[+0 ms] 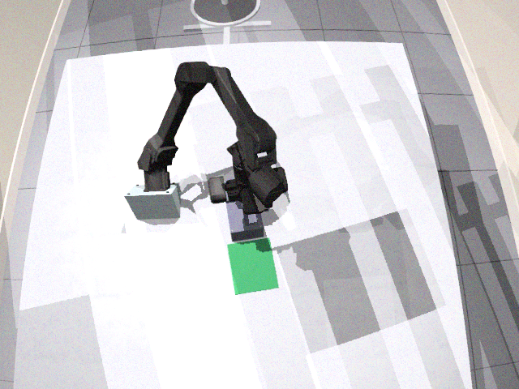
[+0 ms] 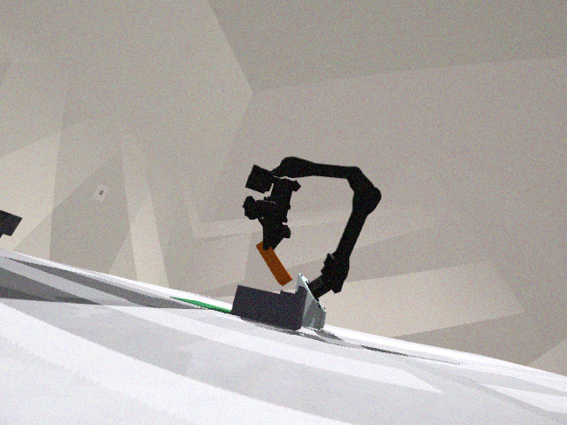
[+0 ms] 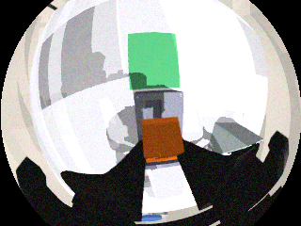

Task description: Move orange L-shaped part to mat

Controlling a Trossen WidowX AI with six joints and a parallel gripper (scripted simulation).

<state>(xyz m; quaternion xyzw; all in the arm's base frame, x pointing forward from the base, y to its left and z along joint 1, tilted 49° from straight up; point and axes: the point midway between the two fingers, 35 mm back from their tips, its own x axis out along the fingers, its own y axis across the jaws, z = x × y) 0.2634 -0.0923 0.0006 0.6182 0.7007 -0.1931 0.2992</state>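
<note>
My gripper tip is 1 cm short of the green mat, 12 cm to the left of it and 17 cm above it. The rest, counted from my gripper tip: orange L-shaped part: 2 cm behind, 3 cm to the left, 3 cm below.
</note>
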